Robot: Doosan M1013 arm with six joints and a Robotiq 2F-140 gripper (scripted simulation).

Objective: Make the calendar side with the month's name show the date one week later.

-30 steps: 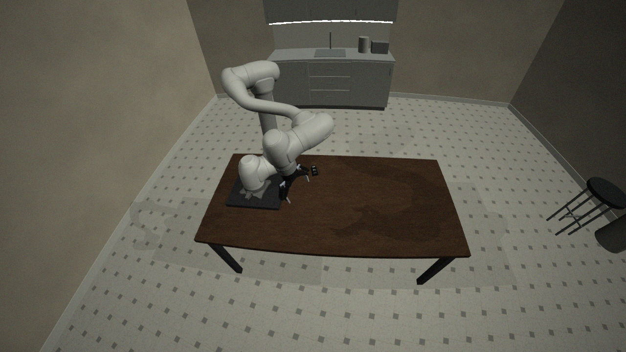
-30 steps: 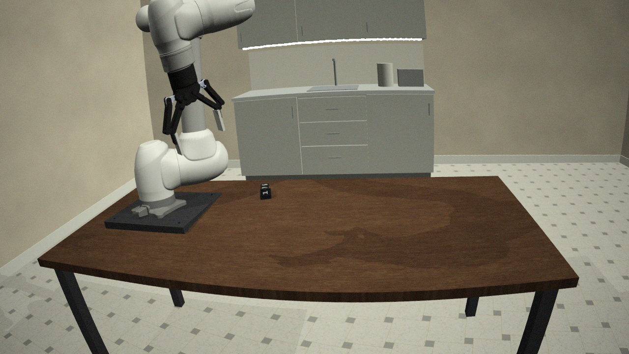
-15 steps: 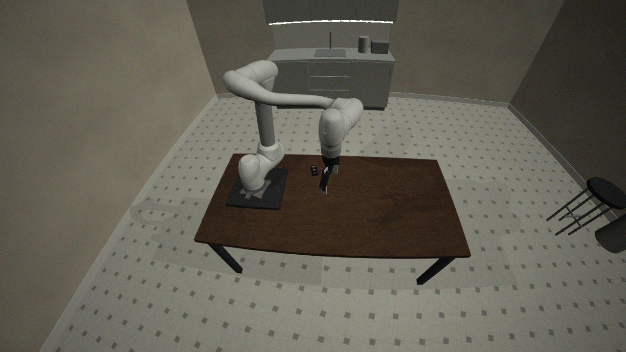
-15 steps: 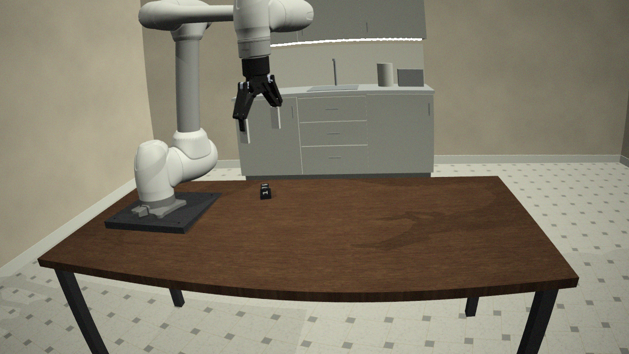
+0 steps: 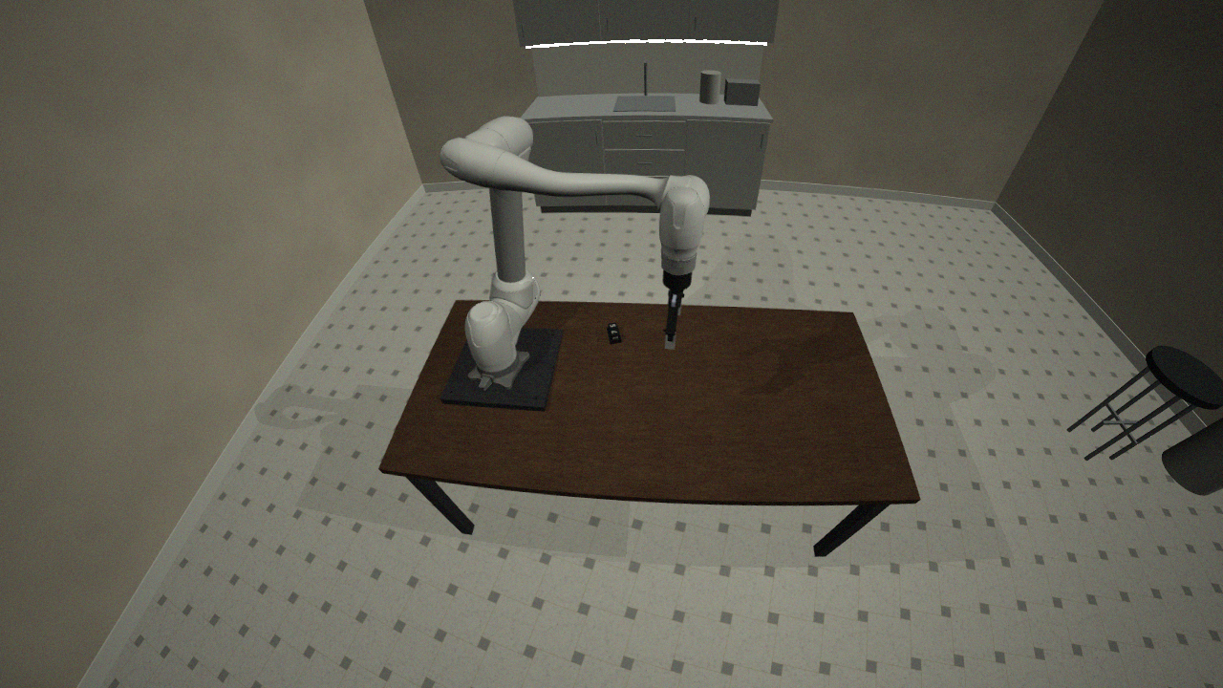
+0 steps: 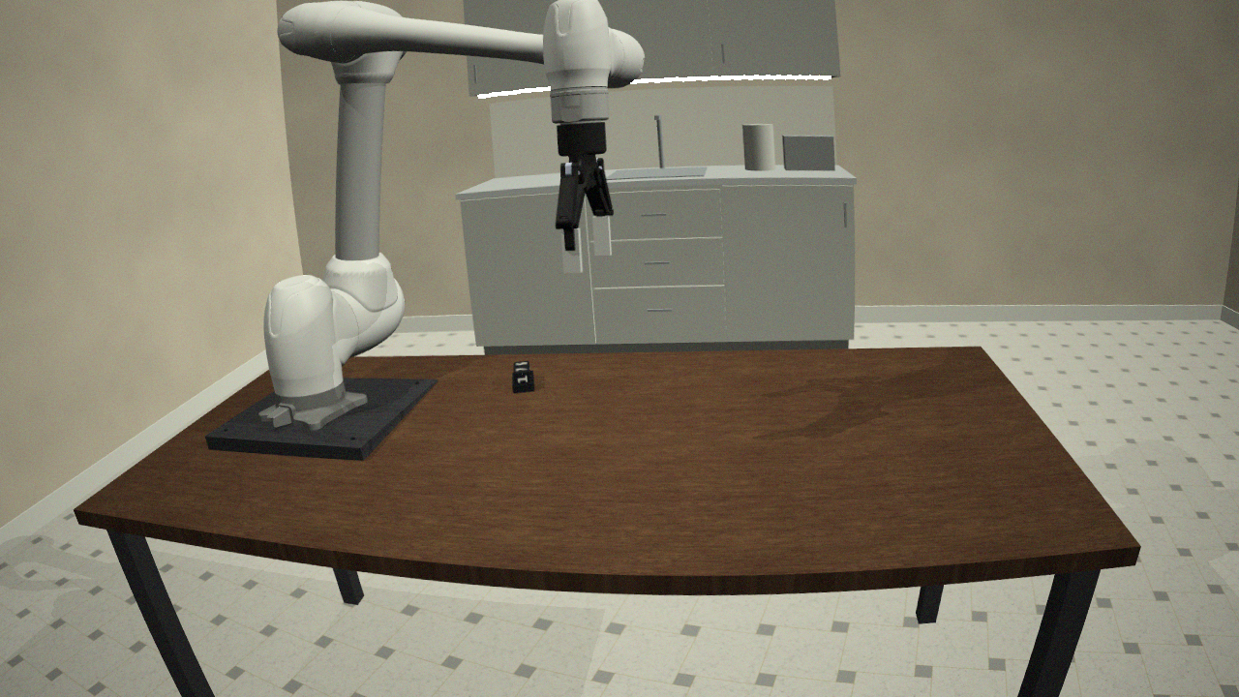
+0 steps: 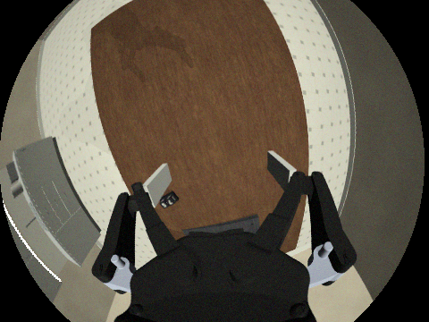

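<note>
The dark tray lies 310 mm below my hand, 260 mm behind it and 210 mm to the left of it.
</note>
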